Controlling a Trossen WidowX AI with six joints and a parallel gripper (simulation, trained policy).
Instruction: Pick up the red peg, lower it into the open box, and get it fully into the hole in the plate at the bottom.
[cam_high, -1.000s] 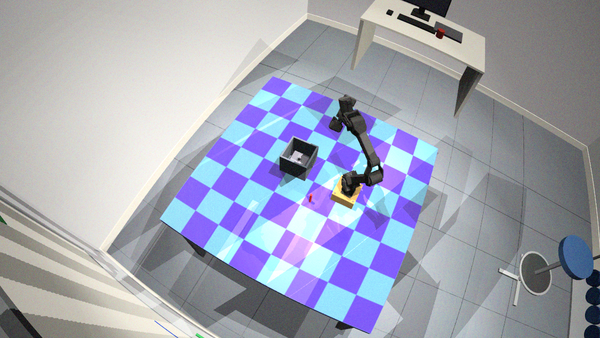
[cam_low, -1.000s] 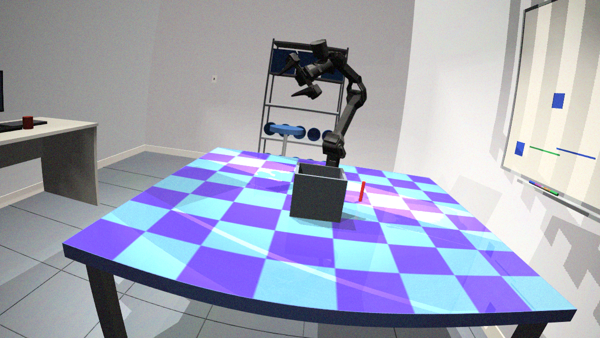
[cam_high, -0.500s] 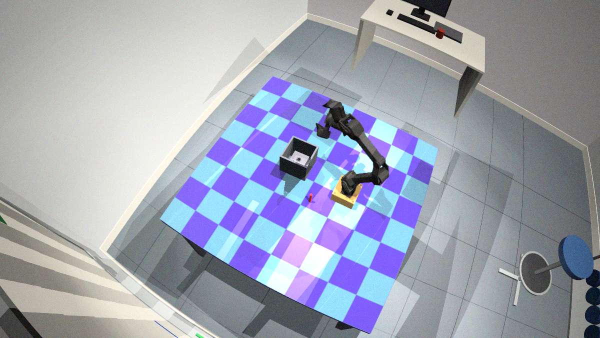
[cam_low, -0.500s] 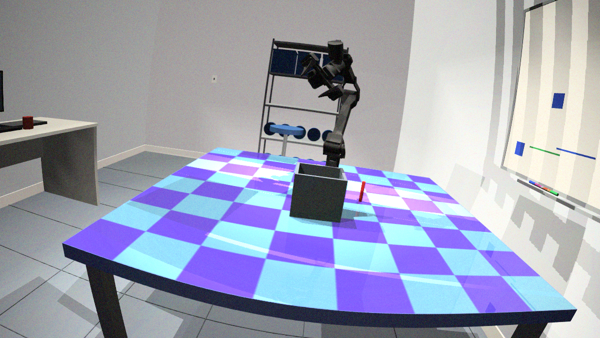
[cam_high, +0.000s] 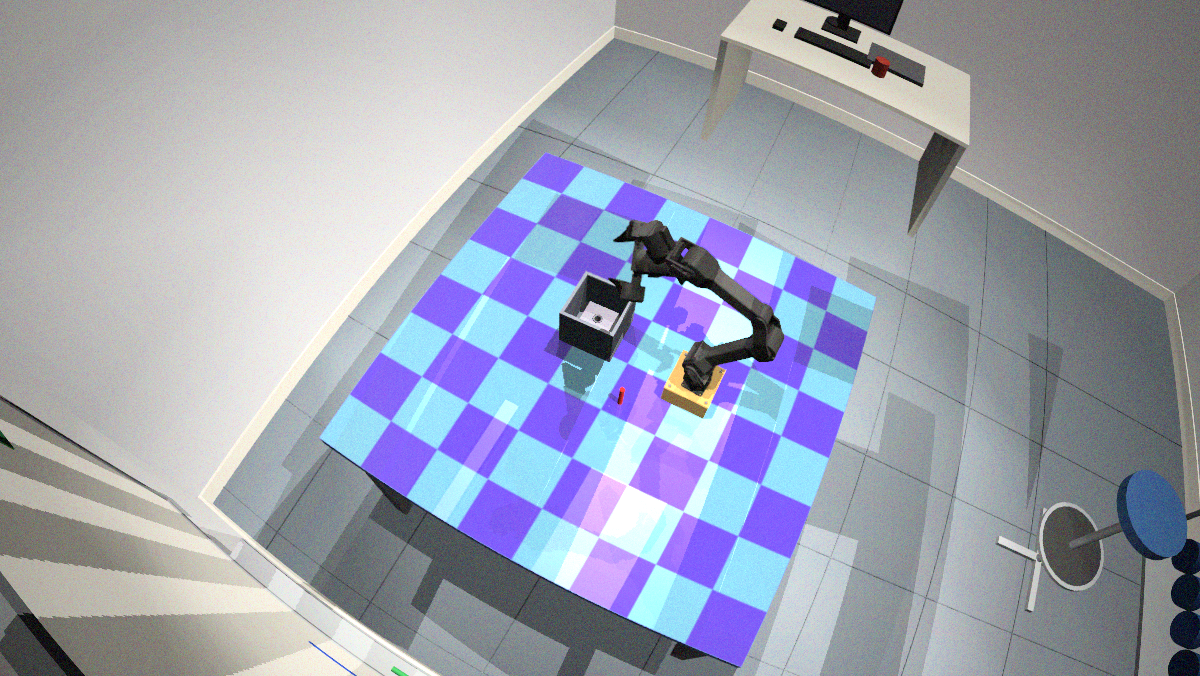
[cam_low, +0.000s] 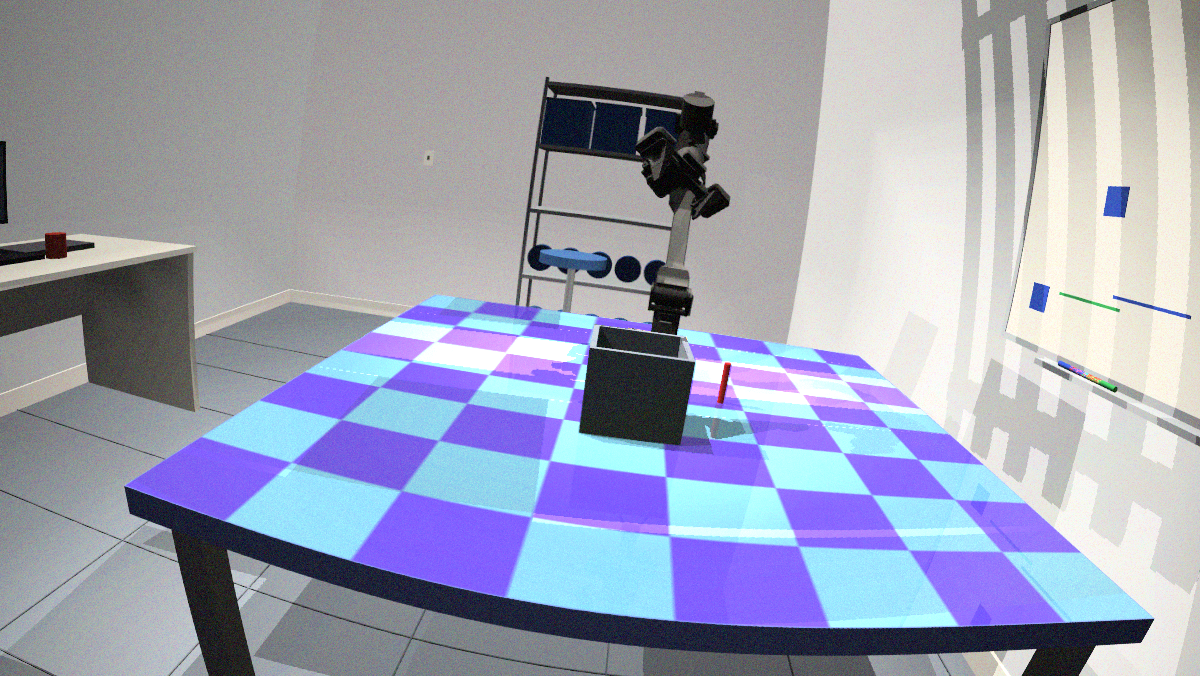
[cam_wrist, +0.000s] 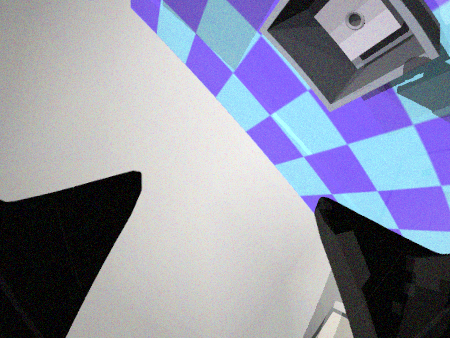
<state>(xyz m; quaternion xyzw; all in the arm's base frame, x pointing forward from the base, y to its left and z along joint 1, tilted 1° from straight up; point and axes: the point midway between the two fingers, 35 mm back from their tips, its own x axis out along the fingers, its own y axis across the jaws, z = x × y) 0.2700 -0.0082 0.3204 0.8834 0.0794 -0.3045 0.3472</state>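
My gripper tip is 14 cm past the red peg, 14 cm to the right of it and 33 cm above it. Round my gripper tip: plate 3 cm ahead, 2 cm to the right, 32 cm below.
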